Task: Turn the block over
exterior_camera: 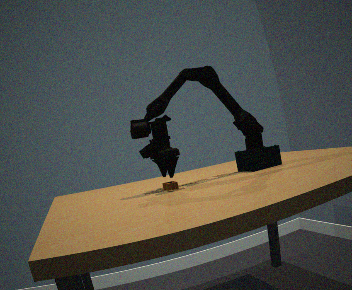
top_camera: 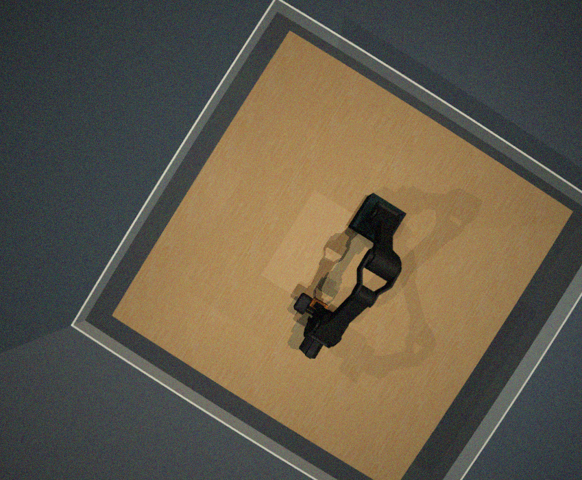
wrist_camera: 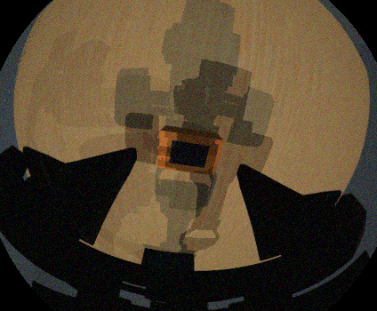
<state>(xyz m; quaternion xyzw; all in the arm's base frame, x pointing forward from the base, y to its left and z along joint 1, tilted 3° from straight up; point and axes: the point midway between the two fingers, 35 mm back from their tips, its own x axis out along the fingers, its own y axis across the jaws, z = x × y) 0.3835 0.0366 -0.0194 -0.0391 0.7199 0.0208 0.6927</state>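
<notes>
Right now the orange-brown block is 3 cm below my gripper tip.
</notes>
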